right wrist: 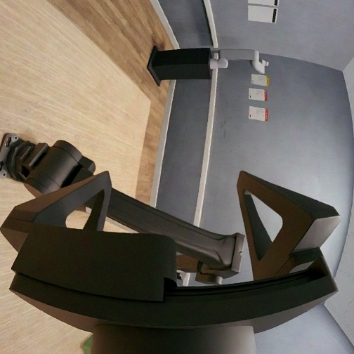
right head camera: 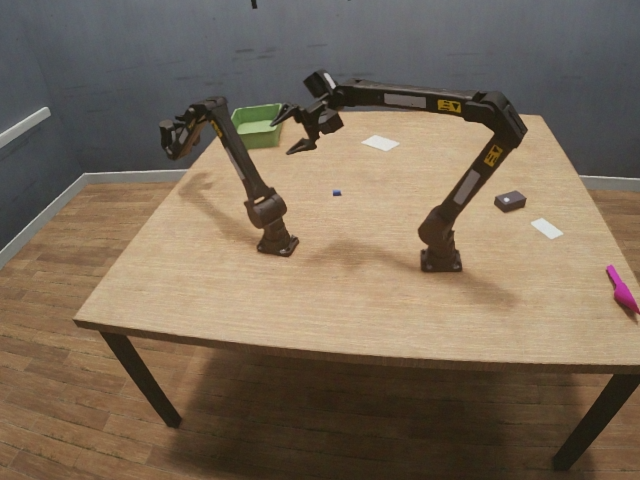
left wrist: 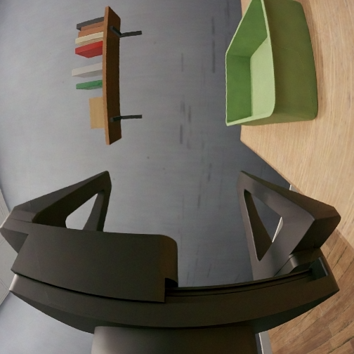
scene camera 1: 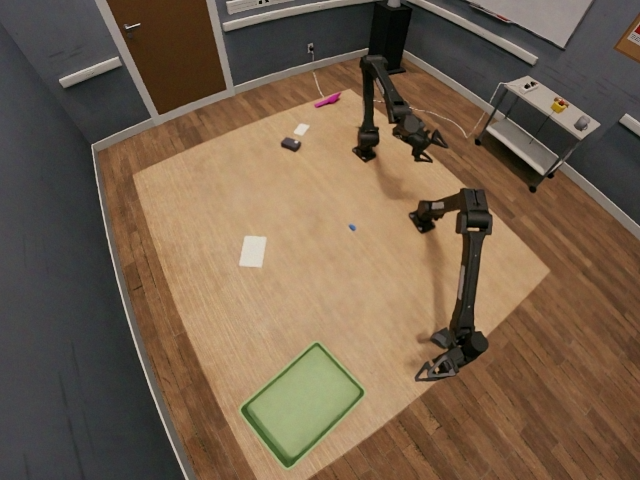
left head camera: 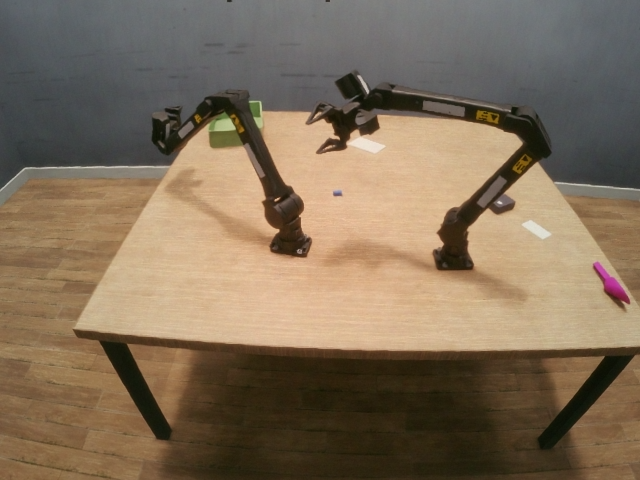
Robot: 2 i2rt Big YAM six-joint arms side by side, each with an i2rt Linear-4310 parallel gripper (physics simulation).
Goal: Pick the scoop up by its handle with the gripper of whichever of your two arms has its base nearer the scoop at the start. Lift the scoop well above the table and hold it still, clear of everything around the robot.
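Frame: origin at the left arm's base, x ahead, y left, z up, level; centimetres.
Seen in the pictures: left gripper, fingertip midpoint: (scene camera 1: 420,377) (left head camera: 183,116); right gripper, fingertip midpoint: (right head camera: 278,140) (scene camera 1: 440,154) (left head camera: 311,139); left arm's base at its link origin: (right head camera: 278,246) (scene camera 1: 421,221) (left head camera: 291,246); right arm's base at its link origin: (right head camera: 440,262) (scene camera 1: 363,153) (left head camera: 452,260).
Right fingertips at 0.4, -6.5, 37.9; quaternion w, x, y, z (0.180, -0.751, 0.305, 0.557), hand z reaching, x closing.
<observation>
Offsets run from my right fingertips to a thing's top centre, as dx, dy, dz. Level surfaces: height alone.
A magenta scoop @(+3.0, -97.6, -31.9) (left head camera: 612,285) (right head camera: 624,294) (scene camera 1: 328,100) lies on the table @(dz -37.9) (left head camera: 361,315) (right head camera: 361,325) (scene camera 1: 206,206) near its right edge in the head camera views. Its handle points towards the back, its pointed blade towards the front right corner. The right arm's base is nearer to it. My right gripper (left head camera: 312,137) (right head camera: 279,139) (scene camera 1: 438,153) (right wrist: 173,177) is open and empty, high above the table and far from the scoop. My left gripper (scene camera 1: 419,378) (left wrist: 173,178) is open and empty, raised at the far left in the head camera views. The scoop does not show in either wrist view.
A green tray @(+79.6, +57.4, -29.1) (left head camera: 222,138) (right head camera: 263,140) (scene camera 1: 356,392) (left wrist: 295,65) stands at the back left in the head camera views. A dark box @(+40.8, -65.3, -33.8) (right head camera: 510,201) (scene camera 1: 291,144) and a white card @(+29.9, -78.1, -37.7) (left head camera: 536,229) (right head camera: 546,228) lie behind the scoop. A small blue object @(+32.9, -2.3, -36.3) (left head camera: 337,193) and a white sheet @(+78.6, -7.7, -37.4) (right head camera: 380,143) lie mid-table.
</observation>
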